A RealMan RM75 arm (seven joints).
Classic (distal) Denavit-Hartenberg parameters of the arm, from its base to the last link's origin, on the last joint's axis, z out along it. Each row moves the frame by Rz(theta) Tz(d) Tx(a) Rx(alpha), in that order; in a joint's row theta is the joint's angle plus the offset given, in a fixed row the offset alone. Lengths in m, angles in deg.
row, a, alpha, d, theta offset
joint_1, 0, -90, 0.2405, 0
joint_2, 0, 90, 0, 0
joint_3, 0, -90, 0.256, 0
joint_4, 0, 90, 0, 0
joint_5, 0, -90, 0.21, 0
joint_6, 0, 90, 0, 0
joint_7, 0, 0, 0.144, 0
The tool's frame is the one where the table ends.
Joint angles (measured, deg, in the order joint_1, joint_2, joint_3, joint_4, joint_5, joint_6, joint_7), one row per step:
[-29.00, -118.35, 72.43, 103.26, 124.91, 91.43, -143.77]
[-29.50, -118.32, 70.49, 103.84, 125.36, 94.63, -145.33]
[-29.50, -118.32, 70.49, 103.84, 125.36, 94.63, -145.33]
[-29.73, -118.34, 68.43, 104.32, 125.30, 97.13, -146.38]
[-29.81, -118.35, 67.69, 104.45, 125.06, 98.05, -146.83]
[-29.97, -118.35, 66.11, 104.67, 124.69, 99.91, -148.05]
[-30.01, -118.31, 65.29, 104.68, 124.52, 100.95, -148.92]
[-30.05, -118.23, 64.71, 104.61, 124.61, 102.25, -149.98]
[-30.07, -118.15, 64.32, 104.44, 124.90, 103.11, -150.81]
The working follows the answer.
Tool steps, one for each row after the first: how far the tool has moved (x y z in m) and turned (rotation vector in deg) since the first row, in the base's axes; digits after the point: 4 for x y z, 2 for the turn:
[-0.0032, -0.0025, 0.0060, -0.77, 0.54, 2.06]
[-0.0032, -0.0025, 0.0060, -0.77, 0.54, 2.06]
[-0.0063, -0.0047, 0.0123, -1.16, 0.42, 3.77]
[-0.0071, -0.0058, 0.0143, -1.46, 0.20, 4.40]
[-0.0093, -0.0079, 0.0187, -1.97, -0.32, 6.07]
[-0.0112, -0.0090, 0.0209, -2.33, -0.59, 7.30]
[-0.0139, -0.0106, 0.0222, -2.99, -0.48, 8.84]
[-0.0167, -0.0113, 0.0231, -3.35, -0.29, 10.21]

Tool pose at each row, in the base's axes (x y z in m, rotation vector in deg; rounded; the steps above come from the unrounded poses):
[-0.0843, 0.3270, 0.0627, -155.63, -31.41, -9.93]
[-0.0874, 0.3245, 0.0686, -155.66, -34.22, -8.47]
[-0.0874, 0.3245, 0.0686, -155.66, -34.22, -8.47]
[-0.0906, 0.3223, 0.0749, -155.44, -36.65, -8.09]
[-0.0914, 0.3212, 0.0770, -155.52, -37.63, -8.17]
[-0.0936, 0.3192, 0.0814, -155.40, -40.16, -8.31]
[-0.0955, 0.3180, 0.0836, -155.28, -42.00, -8.28]
[-0.0982, 0.3164, 0.0849, -155.26, -44.21, -7.55]
[-0.1009, 0.3157, 0.0858, -155.01, -46.08, -6.84]

